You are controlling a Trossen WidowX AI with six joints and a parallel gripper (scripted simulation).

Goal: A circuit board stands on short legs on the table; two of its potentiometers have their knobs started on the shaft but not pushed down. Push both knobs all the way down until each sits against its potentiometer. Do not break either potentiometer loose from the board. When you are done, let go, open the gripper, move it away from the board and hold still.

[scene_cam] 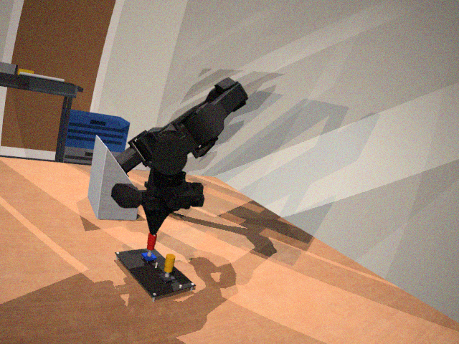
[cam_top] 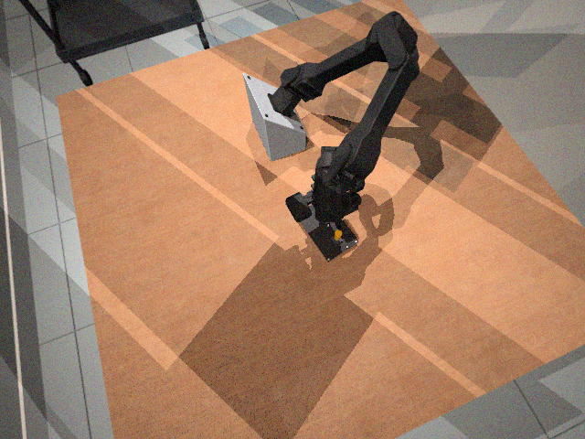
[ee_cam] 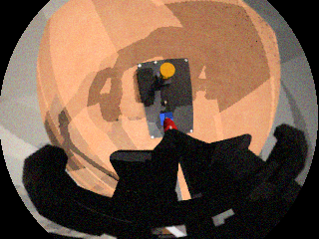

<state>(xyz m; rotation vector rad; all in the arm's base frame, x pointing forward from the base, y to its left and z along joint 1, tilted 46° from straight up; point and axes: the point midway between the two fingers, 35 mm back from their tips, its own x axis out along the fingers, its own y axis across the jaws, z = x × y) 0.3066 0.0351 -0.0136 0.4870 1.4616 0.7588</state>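
The red knob is 10 mm below my gripper tip. Round my gripper tip: yellow knob 80 mm ahead, 30 mm below, 10 mm to the left.
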